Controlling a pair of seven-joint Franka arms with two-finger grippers.
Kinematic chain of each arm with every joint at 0, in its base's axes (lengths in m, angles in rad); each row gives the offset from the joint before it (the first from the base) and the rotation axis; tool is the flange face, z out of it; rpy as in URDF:
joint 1: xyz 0 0 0.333 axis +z
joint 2: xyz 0 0 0 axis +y
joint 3: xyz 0 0 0.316 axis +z
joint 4: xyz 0.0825 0 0 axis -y
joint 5: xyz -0.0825 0 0.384 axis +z
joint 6: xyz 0 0 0 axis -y
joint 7: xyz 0.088 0 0 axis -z
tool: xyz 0 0 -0.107 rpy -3.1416 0 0
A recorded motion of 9 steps. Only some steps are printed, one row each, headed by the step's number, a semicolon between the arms.
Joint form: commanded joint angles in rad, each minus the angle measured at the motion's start. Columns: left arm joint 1, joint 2, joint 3, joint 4, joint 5, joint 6, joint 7; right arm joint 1, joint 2, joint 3, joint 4, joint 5, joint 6, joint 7.
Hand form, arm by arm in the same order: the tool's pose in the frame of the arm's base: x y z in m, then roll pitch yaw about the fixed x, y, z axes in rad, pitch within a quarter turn. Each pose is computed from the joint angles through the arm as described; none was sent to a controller.
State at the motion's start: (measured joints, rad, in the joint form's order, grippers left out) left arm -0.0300 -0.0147 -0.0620 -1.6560 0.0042 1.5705 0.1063; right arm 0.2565 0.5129 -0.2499 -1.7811 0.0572 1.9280 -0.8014
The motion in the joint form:
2: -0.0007 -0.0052 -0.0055 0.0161 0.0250 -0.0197 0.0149; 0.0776 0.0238 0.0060 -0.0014 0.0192 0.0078 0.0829
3: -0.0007 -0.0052 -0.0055 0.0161 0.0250 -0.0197 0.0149; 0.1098 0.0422 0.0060 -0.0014 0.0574 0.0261 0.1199
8: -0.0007 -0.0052 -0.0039 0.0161 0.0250 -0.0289 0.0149; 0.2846 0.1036 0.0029 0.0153 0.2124 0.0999 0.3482
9: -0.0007 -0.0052 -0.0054 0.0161 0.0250 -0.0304 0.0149; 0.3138 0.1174 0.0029 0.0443 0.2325 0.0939 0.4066
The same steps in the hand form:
2: 0.5418 -0.0505 0.6013 -3.1196 0.0724 -0.2190; 0.6092 0.0689 0.2376 -2.9464 0.3178 0.8096
3: 0.5418 -0.0505 0.6013 -3.1196 0.0724 -0.2190; 0.6071 0.0907 0.2273 -2.9411 0.3082 0.7842
8: 0.5409 -0.0495 0.6006 -3.1208 0.0815 -0.2172; 0.5890 0.2033 0.2001 -2.9480 0.2741 0.6343
9: 0.5407 -0.0503 0.6004 -3.1209 0.0830 -0.2186; 0.5890 0.2255 0.2023 -2.9545 0.2710 0.5969

